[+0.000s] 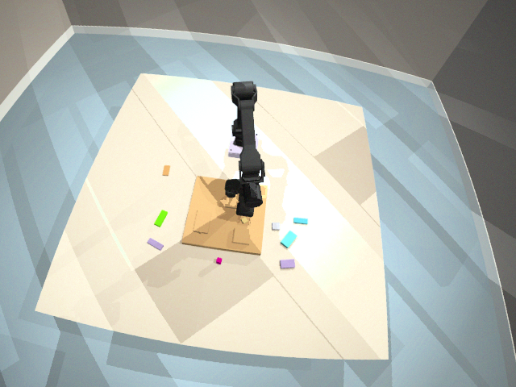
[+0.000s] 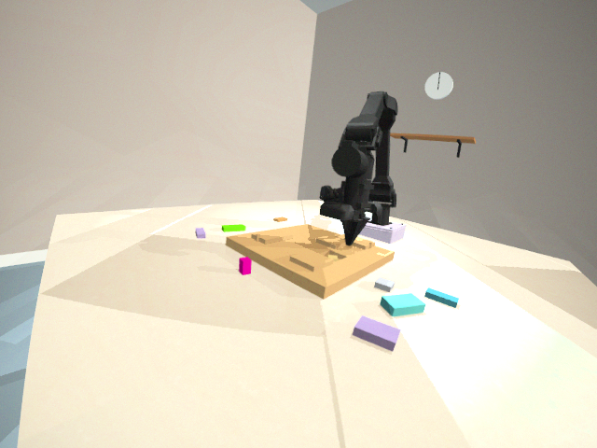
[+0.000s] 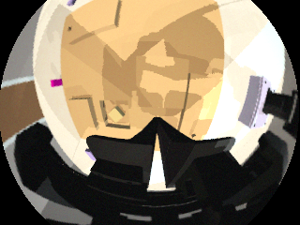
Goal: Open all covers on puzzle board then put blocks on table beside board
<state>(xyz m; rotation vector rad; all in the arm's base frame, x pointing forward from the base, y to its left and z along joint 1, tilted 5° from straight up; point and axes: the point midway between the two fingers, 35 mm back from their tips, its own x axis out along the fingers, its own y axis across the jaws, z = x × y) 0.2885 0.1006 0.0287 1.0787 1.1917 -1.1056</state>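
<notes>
My gripper tip is now 50 mm short of the tan puzzle board, 70 mm to the left of it and 10 mm above it. From my gripper tip the other things lie so: cyan block (90 mm ahead, 200 mm to the left, 30 mm below); then grey cube (50 mm ahead, 140 mm to the left, 30 mm below); then magenta block (250 mm ahead, 30 mm to the right, 20 mm below).
</notes>
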